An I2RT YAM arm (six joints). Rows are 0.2 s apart.
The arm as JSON. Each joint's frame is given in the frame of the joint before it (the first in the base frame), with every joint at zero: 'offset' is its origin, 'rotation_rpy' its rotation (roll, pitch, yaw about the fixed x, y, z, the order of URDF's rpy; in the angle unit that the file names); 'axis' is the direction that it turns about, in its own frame. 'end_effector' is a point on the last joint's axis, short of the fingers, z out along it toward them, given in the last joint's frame.
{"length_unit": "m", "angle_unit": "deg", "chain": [
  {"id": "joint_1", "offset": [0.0, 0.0, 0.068], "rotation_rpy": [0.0, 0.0, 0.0], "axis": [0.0, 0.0, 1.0]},
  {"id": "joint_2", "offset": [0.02, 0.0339, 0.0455], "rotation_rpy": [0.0, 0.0, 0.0], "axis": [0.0, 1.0, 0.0]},
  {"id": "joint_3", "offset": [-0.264, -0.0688, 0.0], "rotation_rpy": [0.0, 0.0, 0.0], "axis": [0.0, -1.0, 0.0]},
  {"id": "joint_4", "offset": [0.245, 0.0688, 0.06], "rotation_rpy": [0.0, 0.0, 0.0], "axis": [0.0, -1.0, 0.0]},
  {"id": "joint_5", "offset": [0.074, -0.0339, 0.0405], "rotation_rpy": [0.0, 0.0, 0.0], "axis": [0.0, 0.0, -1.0]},
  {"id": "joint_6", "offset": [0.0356, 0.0, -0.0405], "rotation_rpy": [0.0, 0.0, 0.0], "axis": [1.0, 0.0, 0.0]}
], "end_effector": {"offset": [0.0, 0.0, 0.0], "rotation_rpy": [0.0, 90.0, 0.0]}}
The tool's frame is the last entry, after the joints.
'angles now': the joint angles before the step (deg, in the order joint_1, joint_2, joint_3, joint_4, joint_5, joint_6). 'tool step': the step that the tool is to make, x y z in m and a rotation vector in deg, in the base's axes. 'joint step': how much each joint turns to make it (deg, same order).
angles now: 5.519, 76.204, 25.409, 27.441, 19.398, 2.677
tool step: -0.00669, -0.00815, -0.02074, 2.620, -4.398, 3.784
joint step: -2.644, 3.979, -5.880, 14.492, -6.819, -0.174
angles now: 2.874, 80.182, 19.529, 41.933, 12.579, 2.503
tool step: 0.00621, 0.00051, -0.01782, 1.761, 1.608, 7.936
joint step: -1.225, 6.251, -0.305, 5.200, -9.246, -1.334
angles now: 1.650, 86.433, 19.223, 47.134, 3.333, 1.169
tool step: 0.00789, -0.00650, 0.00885, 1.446, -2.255, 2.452
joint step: -2.098, 0.042, 1.814, 0.502, -4.765, -0.131
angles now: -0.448, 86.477, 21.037, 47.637, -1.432, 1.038
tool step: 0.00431, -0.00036, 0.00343, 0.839, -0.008, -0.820
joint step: 0.000, 0.023, 1.246, -1.200, 0.524, 1.050
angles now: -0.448, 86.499, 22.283, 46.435, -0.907, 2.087
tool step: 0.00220, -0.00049, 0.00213, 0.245, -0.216, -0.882
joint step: 0.001, -0.001, 0.614, -0.396, 0.766, 0.503
